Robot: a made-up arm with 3 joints. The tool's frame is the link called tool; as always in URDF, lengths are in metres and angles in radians.
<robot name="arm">
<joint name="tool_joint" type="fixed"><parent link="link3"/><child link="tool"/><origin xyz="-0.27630 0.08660 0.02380" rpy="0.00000 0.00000 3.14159"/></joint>
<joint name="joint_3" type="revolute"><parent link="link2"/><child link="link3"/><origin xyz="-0.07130 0.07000 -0.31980" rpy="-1.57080 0.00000 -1.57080"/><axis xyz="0 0 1"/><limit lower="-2.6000" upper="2.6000"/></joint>
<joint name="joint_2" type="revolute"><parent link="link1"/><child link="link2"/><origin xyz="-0.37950 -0.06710 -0.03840" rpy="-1.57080 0.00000 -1.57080"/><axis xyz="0 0 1"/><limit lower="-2.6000" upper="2.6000"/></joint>
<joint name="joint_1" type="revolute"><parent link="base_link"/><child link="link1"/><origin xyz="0.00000 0.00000 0.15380" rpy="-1.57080 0.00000 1.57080"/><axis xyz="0 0 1"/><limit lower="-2.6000" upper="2.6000"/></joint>
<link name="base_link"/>
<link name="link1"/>
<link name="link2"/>
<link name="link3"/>
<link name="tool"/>
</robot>
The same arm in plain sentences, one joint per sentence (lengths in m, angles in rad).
The arm has three revolute joints in a row. What follows holds with every joint at zero, and every direction is one of the base frame's.
Joint 1 sits 0.1538 m along +z from the base frame's origin and rotates about -x, from -2.6 to 2.6 rad.
Joint 2 sits 0.0384 m along +x and 0.3795 m along -y and 0.0671 m along +z from joint 1 and rotates about +y, from -2.6 to 2.6 rad.
Joint 3 sits 0.07 m along +x and 0.3198 m along -y and 0.0713 m along -z from joint 2 and rotates about +z, from -2.6 to 2.6 rad.
The tool frame, which is the frame that the pose is given for, sits 0.2763 m along +x and 0.0866 m along -y and 0.0238 m along +z from joint 3; its axes are the base frame's turned by roll 0, pitch 0 and yaw 0 rad (as in URDF: about the fixed x, then y, then z).

